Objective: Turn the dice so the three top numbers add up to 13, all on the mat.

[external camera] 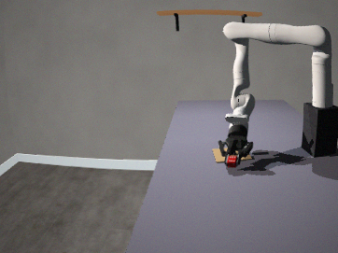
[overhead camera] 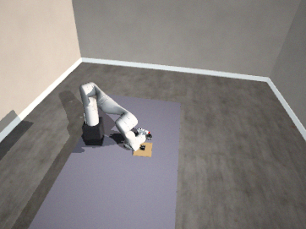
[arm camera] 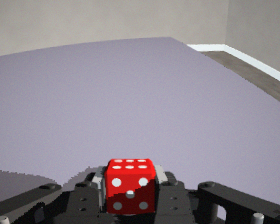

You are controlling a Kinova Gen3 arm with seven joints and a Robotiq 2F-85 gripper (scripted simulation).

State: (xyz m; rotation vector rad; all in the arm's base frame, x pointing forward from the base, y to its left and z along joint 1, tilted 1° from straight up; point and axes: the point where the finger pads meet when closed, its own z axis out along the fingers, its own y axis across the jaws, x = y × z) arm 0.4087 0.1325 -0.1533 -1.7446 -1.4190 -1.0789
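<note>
Now: hand 140 mm to the left of the black die, 10 mm past it and 10 mm above it. Round my hand: tan mat: 140 mm to the right, 30 mm below, 10 mm behind; red die: right at my hand; white die: 140 mm to the right, 50 mm behind, 10 mm below.
</note>
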